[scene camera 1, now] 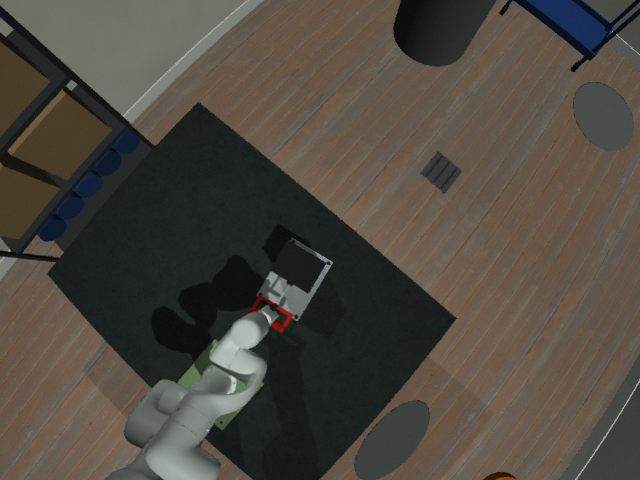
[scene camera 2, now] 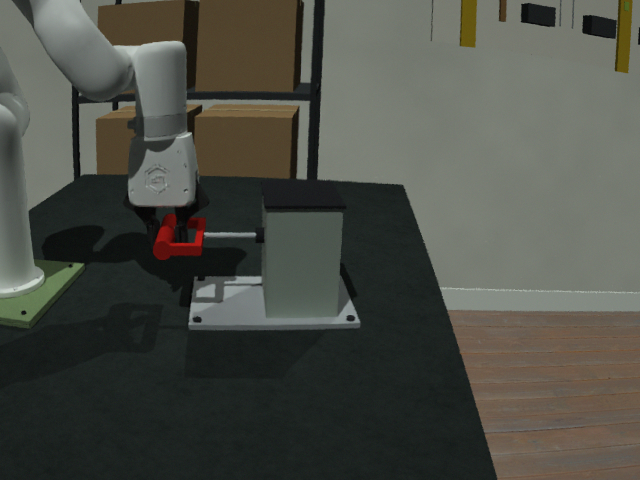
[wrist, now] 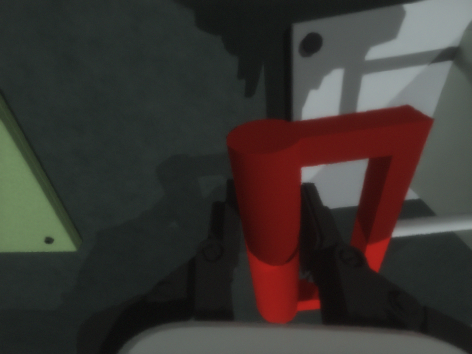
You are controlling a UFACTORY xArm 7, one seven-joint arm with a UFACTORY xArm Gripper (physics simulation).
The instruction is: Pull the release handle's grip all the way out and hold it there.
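The release handle's red grip (scene camera 1: 278, 326) (scene camera 2: 162, 249) (wrist: 270, 150) is a thick round bar on a rectangular red frame. A pale rod (scene camera 2: 230, 235) (wrist: 435, 225) runs from the frame to a black collar (scene camera 2: 260, 235) on the pale grey housing (scene camera 2: 302, 263). A long stretch of rod shows between them. The grip hangs above the mat, just beyond the white base plate's (scene camera 2: 227, 312) (wrist: 325, 100) near edge. My gripper (scene camera 2: 166, 232) (wrist: 266, 200) points down and is shut on the grip, one finger outside and one inside the frame. In scene camera 1 the arm hides the fingers.
The housing's black top (scene camera 1: 299, 266) (scene camera 2: 302, 195) stands beyond the handle. The green arm mount (scene camera 1: 224, 421) (scene camera 2: 25, 312) (wrist: 30, 200) is behind my gripper on the dark mat (scene camera 1: 206, 180) (scene camera 2: 336, 413). A shelf rack (scene camera 2: 316, 129) with cardboard boxes (scene camera 2: 245, 144) stands beyond the mat.
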